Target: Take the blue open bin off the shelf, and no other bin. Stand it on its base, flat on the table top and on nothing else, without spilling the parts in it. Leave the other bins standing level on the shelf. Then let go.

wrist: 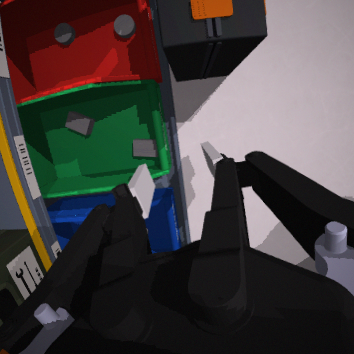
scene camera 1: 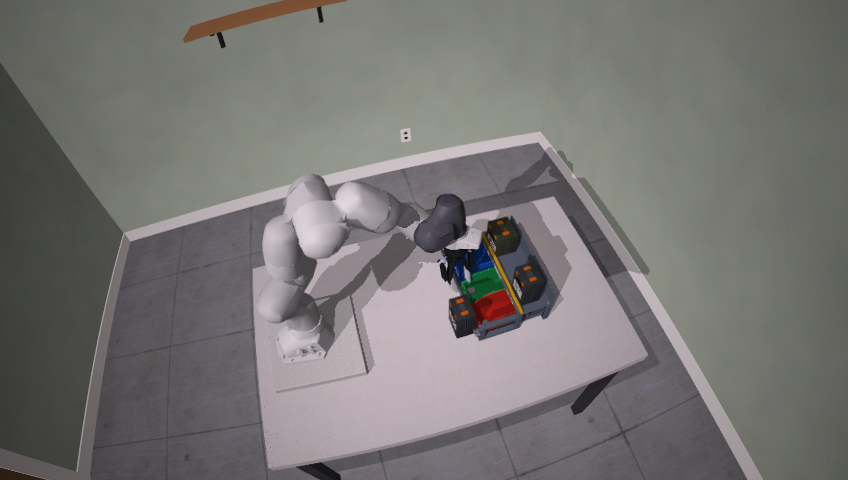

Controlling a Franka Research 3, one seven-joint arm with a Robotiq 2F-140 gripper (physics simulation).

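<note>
The blue open bin (scene camera 1: 483,259) (wrist: 163,220) stands in the shelf (scene camera 1: 502,332) (wrist: 172,130), at the end beside the green bin (scene camera 1: 489,283) (wrist: 102,155). The gripper hides much of it and its parts. The red bin (scene camera 1: 496,306) (wrist: 90,62) is beyond the green one. Green and red look level, with grey parts inside. My gripper (scene camera 1: 457,277) (wrist: 176,165) is partly open and empty, at the blue bin's front end. In the wrist view, one fingertip shows over the blue bin near the green rim, the other outside the shelf's front edge over the table (scene camera 1: 416,386) (wrist: 300,75).
A dark case (scene camera 1: 460,317) (wrist: 215,45) stands on the table before the red bin. Another dark case (scene camera 1: 529,283) and an olive case (scene camera 1: 503,235) (wrist: 10,244) are behind the yellow strip (scene camera 1: 504,274) (wrist: 21,197). The olive case is near the blue bin.
</note>
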